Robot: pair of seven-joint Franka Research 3 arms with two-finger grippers.
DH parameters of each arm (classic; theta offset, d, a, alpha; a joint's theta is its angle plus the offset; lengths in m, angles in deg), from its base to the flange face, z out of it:
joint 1: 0 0.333 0 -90
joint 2: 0 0 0 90
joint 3: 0 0.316 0.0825 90
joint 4: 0 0 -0.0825 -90
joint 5: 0 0.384 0 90
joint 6: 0 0 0.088 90
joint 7: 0 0.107 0 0
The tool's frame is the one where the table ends.
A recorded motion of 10 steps. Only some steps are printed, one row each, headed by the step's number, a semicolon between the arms.
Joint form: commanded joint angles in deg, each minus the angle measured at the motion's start. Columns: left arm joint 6, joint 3, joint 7, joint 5, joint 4, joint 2, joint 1; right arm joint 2, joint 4, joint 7, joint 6, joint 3, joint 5, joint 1.
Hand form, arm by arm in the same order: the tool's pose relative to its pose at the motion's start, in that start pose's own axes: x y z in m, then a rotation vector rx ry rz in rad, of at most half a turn. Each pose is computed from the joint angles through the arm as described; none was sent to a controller.
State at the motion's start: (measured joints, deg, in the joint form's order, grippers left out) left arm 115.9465 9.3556 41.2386 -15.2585 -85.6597 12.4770 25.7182; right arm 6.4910 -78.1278 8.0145 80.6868 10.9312 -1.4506 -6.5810
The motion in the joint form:
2: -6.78 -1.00 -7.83 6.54 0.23 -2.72 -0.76; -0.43 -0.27 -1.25 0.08 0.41 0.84 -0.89
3: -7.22 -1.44 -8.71 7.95 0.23 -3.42 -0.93; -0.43 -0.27 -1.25 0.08 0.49 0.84 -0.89
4: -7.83 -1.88 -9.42 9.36 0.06 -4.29 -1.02; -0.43 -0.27 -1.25 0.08 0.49 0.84 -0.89
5: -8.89 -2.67 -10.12 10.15 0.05 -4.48 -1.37; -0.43 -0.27 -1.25 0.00 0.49 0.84 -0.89
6: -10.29 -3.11 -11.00 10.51 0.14 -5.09 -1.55; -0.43 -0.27 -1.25 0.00 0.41 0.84 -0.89
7: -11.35 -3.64 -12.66 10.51 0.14 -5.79 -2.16; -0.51 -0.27 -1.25 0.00 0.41 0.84 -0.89
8: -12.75 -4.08 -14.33 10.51 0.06 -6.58 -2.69; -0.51 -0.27 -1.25 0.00 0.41 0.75 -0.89
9: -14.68 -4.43 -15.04 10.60 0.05 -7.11 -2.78; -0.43 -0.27 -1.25 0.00 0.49 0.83 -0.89
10: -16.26 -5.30 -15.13 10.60 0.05 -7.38 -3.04; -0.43 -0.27 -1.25 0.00 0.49 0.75 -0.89
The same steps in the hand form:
2: -0.0028 0.0223 -0.0208 0.0214 -0.1096 -0.0585; -0.0020 0.0031 -0.0021 0.0148 0.0023 -0.0158
3: -0.0011 0.0279 -0.0273 0.0371 -0.1171 -0.0543; -0.0021 0.0024 -0.0021 0.0148 0.0024 -0.0172
4: -0.0009 0.0333 -0.0345 0.0517 -0.1267 -0.0492; -0.0021 0.0024 -0.0021 0.0148 0.0024 -0.0172
5: 0.0026 0.0438 -0.0331 0.0468 -0.1447 -0.0392; -0.0022 0.0024 -0.0020 0.0146 0.0010 -0.0172
6: 0.0033 0.0512 -0.0379 0.0411 -0.1565 -0.0427; -0.0021 0.0031 -0.0020 0.0146 0.0010 -0.0159
7: 0.0070 0.0638 -0.0426 0.0319 -0.1596 -0.0529; -0.0026 0.0031 -0.0027 0.0145 0.0024 -0.0158
8: 0.0087 0.0753 -0.0477 0.0213 -0.1683 -0.0662; -0.0026 0.0033 -0.0027 0.0130 0.0025 -0.0156
9: 0.0069 0.0819 -0.0506 0.0083 -0.1898 -0.0717; -0.0022 0.0024 -0.0020 0.0145 0.0010 -0.0172
10: 0.0089 0.0939 -0.0501 -0.0094 -0.2090 -0.0555; -0.0022 0.0026 -0.0020 0.0131 0.0012 -0.0170

